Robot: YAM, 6 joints.
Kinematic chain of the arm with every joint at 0, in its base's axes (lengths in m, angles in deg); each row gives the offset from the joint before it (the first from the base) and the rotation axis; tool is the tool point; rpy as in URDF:
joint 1: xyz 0 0 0.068 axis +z
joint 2: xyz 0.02 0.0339 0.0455 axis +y
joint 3: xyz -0.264 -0.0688 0 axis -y
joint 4: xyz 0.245 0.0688 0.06 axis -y
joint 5: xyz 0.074 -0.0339 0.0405 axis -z
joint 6: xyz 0.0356 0 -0.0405 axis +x
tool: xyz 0 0 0 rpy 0 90 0
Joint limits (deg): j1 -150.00..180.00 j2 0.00..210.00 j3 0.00..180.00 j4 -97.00..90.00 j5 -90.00..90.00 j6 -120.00..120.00
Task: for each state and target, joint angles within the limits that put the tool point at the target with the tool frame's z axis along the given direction. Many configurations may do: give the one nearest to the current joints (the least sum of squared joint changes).
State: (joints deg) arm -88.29 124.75 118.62 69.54 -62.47 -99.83
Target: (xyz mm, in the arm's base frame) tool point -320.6 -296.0 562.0 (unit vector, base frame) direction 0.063 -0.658 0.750
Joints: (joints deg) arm -139.83 129.55 152.87 40.03 -32.93 -99.83
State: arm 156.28 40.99 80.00 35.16 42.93 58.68
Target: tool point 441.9 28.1 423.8 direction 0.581 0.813 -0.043
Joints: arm 179.89 21.40 126.47 79.18 54.49 58.68
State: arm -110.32 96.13 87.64 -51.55 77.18 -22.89
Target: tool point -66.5 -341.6 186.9 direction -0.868 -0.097 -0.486
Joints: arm -96.01 103.28 66.86 -32.50 58.59 -22.89
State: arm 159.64 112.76 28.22 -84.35 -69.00 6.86
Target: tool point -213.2 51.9 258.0 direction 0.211 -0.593 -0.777
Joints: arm 161.70 88.80 69.24 -96.88 -29.79 6.86
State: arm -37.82 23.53 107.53 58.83 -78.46 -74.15
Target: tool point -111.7 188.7 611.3 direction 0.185 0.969 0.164
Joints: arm -52.51 57.15 133.24 89.88 -47.44 -74.15
